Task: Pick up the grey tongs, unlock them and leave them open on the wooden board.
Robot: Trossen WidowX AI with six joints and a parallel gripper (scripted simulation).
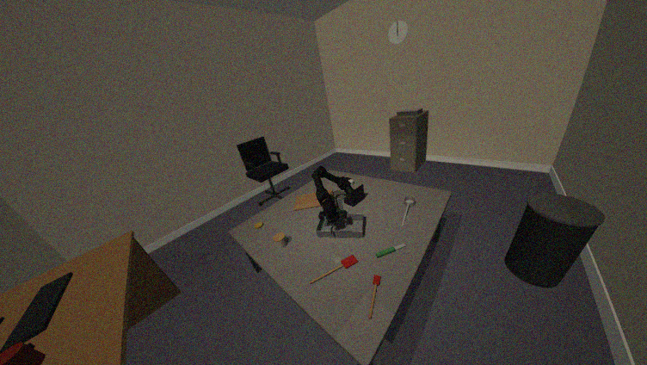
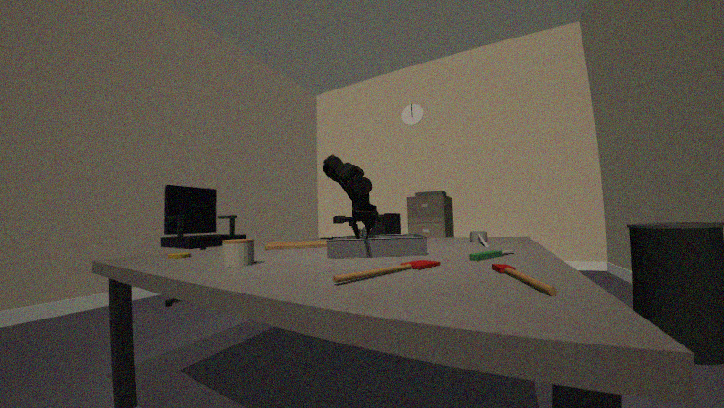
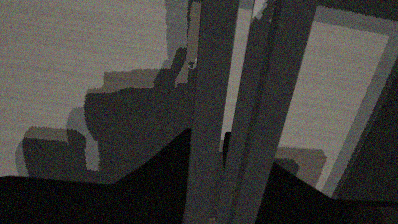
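My gripper tip is now 20 mm past the roasting tin and 40 mm to the right of it. Round my gripper tip: yellow disc 360 mm ahead, 530 mm to the right, 20 mm below; then wooden board 150 mm behind, 420 mm to the right, 20 mm below; then green-handled tool 60 mm behind, 400 mm to the left, 20 mm below.
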